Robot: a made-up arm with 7 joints.
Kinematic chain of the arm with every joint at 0, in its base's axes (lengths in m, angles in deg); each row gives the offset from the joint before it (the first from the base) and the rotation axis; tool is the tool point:
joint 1: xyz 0 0 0 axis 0 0.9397 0.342
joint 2: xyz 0 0 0 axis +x
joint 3: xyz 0 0 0 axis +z
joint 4: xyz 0.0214 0 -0.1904 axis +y
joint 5: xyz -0.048 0 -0.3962 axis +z
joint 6: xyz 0 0 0 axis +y
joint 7: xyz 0 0 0 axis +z
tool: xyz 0 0 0
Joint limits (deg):
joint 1: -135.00..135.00
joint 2: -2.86..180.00
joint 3: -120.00..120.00
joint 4: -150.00..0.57
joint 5: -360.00..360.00
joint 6: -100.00..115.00
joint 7: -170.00..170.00
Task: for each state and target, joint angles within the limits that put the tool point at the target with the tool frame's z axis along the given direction. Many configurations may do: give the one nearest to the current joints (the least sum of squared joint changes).
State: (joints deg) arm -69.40 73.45 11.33 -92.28 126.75 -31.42 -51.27
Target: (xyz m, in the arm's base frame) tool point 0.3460 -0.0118 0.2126 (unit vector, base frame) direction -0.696 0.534 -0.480
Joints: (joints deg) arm -34.61 96.97 -2.02 -114.99 130.95 -6.06 -51.27
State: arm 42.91 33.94 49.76 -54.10 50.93 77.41 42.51
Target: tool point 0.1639 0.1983 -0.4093 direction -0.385 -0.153 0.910
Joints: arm 37.06 6.94 14.51 -89.04 27.69 34.67 42.51
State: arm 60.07 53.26 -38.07 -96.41 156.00 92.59 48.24
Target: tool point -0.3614 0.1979 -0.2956 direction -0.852 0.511 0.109
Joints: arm 94.54 60.54 -22.16 -79.75 185.60 111.04 48.24
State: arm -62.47 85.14 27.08 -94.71 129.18 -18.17 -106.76
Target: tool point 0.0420 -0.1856 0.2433 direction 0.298 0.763 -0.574
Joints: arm -60.64 102.69 18.89 -144.44 121.68 -25.83 -106.76
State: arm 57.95 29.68 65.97 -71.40 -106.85 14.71 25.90
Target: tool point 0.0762 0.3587 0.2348 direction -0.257 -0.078 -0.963
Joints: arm 49.89 53.52 93.56 -105.71 -111.96 29.61 25.90
